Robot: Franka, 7 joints.
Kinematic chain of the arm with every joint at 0, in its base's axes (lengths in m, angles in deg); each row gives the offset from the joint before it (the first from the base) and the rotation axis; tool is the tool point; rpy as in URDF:
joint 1: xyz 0 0 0.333 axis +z
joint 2: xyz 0 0 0 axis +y
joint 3: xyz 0 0 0.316 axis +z
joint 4: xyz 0.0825 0 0 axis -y
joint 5: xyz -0.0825 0 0.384 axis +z
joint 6: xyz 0 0 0 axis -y
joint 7: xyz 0.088 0 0 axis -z
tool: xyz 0 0 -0.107 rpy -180 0 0
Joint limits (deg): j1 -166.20..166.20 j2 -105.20..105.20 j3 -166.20..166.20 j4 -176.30..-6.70 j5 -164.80..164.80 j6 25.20..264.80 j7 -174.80..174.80
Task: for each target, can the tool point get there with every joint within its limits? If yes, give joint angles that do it. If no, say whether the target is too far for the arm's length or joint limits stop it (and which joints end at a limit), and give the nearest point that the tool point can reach.
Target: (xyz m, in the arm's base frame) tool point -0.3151 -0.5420 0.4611
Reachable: yes | joints 4.35 -86.24 -88.52 -83.06 45.79 73.97 11.22
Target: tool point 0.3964 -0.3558 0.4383
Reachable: yes | joints 83.40 -24.27 -131.02 -127.63 129.79 46.77 55.65
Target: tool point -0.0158 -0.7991 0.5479
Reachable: yes | joints -79.96 58.05 -25.25 -25.20 -33.88 108.64 48.21
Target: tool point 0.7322 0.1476 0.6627
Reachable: yes | joints 36.13 47.38 -44.05 -53.90 -135.32 91.21 114.11
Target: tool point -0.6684 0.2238 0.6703
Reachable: yes | joints 118.71 84.39 120.48 -72.52 36.50 138.56 -21.07
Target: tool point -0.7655 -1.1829 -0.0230
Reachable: no: too far | nearest point -0.4519 -0.6983 0.1228 | short by 0.595 m
